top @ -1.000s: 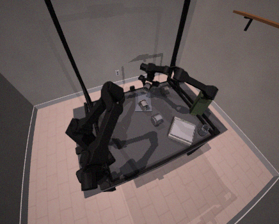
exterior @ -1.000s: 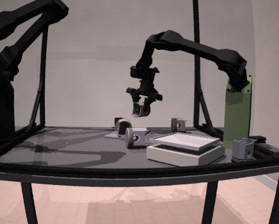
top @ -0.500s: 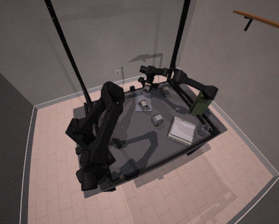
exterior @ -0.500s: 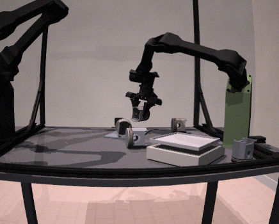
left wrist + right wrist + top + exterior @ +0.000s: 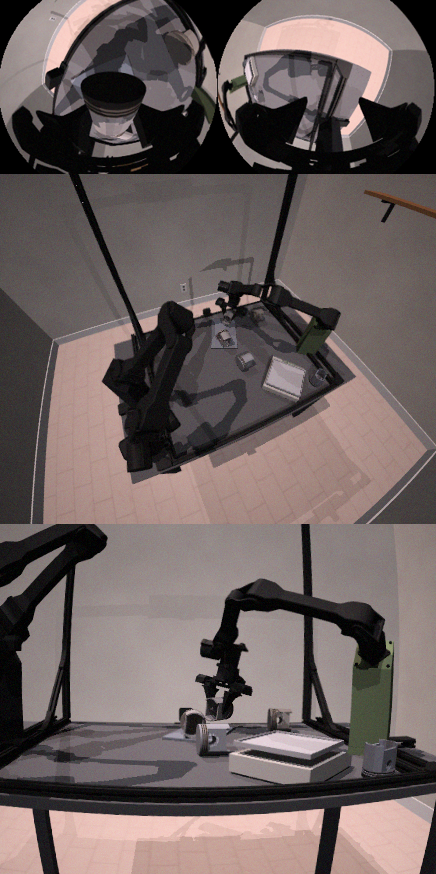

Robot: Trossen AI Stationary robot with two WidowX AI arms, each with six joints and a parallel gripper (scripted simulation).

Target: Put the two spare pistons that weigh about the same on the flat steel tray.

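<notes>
Now: left hand 60 mm short of the flat grey steel tray, 50 mm to the left of it and 90 mm above it. Round my left hand: piston 10 mm ahead, 180 mm to the left, 60 mm below; then white scale pan 470 mm ahead, 120 mm to the left, 40 mm below.
</notes>
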